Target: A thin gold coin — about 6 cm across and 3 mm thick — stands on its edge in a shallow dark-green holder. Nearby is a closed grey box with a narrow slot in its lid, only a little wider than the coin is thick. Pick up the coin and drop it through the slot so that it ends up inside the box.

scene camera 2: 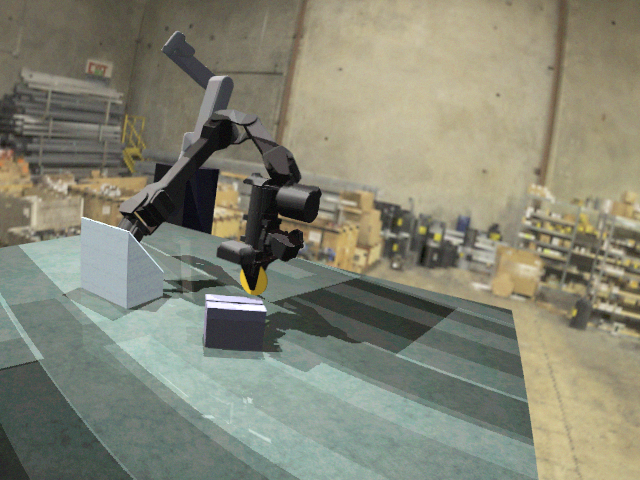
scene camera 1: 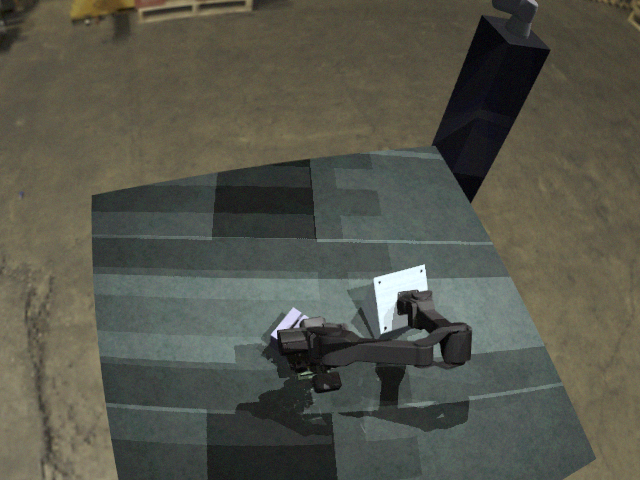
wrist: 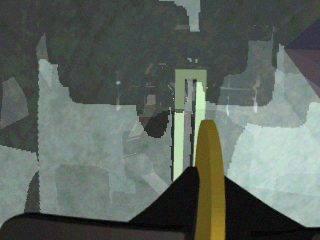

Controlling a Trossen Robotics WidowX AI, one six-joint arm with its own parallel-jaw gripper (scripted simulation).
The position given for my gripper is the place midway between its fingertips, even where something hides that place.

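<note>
My gripper (scene camera 2: 252, 289), (scene camera 1: 315, 366), (wrist: 199, 176): holding a gold coin.
</note>
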